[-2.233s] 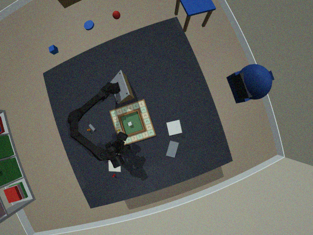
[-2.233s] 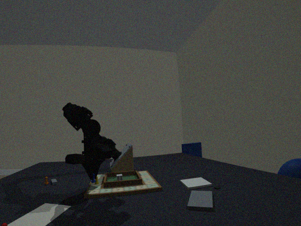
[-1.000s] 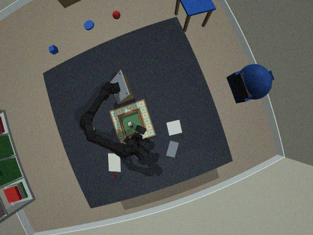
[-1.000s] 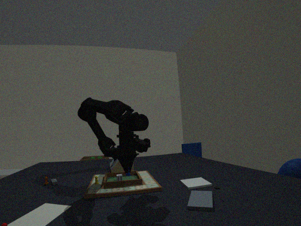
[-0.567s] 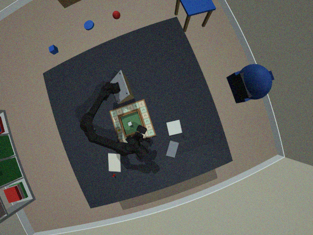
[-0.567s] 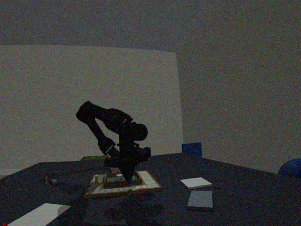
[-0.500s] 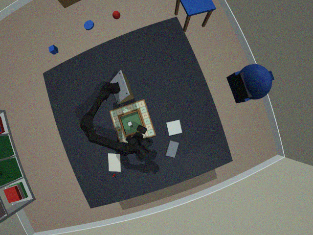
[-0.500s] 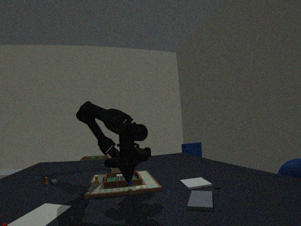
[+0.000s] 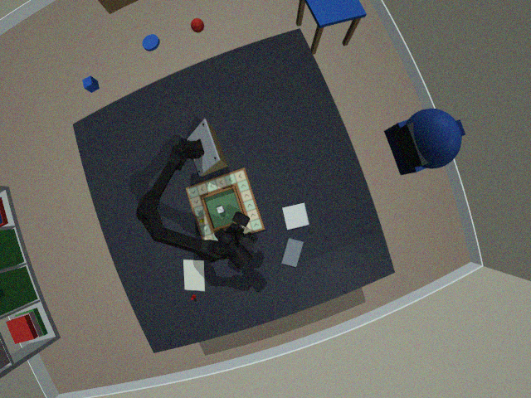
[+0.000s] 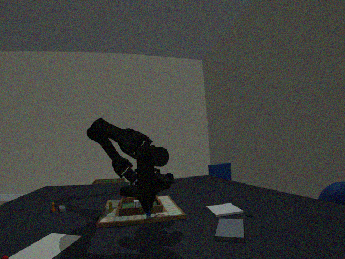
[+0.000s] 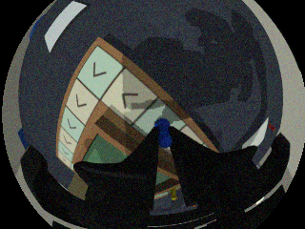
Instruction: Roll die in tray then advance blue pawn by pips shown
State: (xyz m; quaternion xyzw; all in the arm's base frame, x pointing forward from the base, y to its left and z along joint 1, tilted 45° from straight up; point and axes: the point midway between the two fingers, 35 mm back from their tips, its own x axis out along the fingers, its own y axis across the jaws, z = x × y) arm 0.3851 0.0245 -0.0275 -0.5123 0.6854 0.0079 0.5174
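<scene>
The blue pawn is 1 cm above my gripper tip. From my gripper tip the other things lie so: green tray: 12 cm behind, 2 cm to the right, 2 cm below; then white die: 11 cm behind, 4 cm to the right; then yellow pawn: 9 cm behind, 13 cm to the right.
</scene>
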